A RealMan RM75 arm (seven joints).
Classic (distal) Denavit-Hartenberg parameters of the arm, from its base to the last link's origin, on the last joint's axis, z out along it. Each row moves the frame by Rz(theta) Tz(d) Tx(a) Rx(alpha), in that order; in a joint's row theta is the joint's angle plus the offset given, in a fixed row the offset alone. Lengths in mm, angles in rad.
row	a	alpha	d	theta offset
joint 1	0	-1.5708	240.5	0
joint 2	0	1.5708	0	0
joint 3	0	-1.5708	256	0
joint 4	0	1.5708	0	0
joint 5	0	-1.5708	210	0
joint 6	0	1.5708	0	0
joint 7	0	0	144	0
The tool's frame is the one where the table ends.
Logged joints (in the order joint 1, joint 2, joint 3, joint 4, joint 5, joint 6, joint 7), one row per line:
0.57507, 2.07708, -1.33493, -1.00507, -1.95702, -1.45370, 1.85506
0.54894, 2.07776, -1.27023, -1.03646, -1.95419, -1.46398, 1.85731
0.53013, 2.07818, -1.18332, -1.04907, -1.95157, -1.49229, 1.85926
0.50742, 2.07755, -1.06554, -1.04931, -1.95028, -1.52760, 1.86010
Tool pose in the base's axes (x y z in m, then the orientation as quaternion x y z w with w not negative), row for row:
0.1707, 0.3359, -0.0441, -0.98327, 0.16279, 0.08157, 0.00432
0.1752, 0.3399, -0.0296, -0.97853, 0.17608, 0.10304, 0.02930
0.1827, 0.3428, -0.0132, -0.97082, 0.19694, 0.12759, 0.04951
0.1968, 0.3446, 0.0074, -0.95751, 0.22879, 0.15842, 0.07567
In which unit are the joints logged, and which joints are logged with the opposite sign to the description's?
The joints are logged in radians. Opposite sign: none.
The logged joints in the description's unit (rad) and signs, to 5 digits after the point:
0.57507, 2.07708, -1.33493, -1.00507, -1.95702, -1.45370, 1.85506
0.54894, 2.07776, -1.27023, -1.03646, -1.95419, -1.46398, 1.85731
0.53013, 2.07818, -1.18332, -1.04907, -1.95157, -1.49229, 1.85926
0.50742, 2.07755, -1.06554, -1.04931, -1.95028, -1.52760, 1.86010

